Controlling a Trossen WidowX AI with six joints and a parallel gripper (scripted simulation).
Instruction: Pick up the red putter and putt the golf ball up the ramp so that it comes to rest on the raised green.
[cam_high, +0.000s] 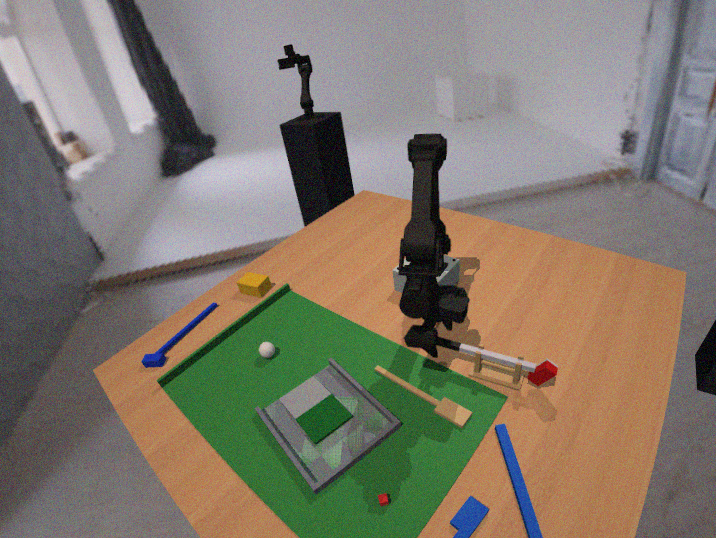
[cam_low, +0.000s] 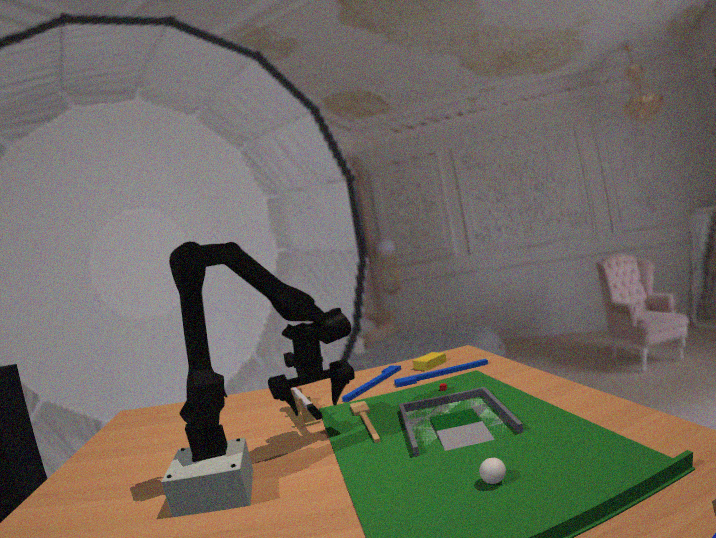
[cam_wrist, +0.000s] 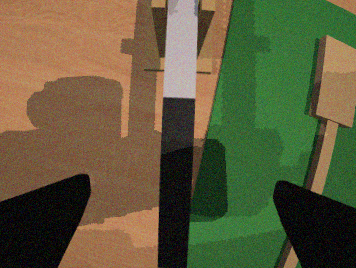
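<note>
The red putter lies 110 mm to the left of my gripper tip, 10 mm below it and 10 mm behind it. Also, from my gripper tip: white golf ball: 410 mm to the right, 190 mm ahead, 40 mm below; then wooden stand: 130 mm to the left, 30 mm below, 10 mm behind; then small red cube: 360 mm ahead, 50 mm to the left, 50 mm below.
</note>
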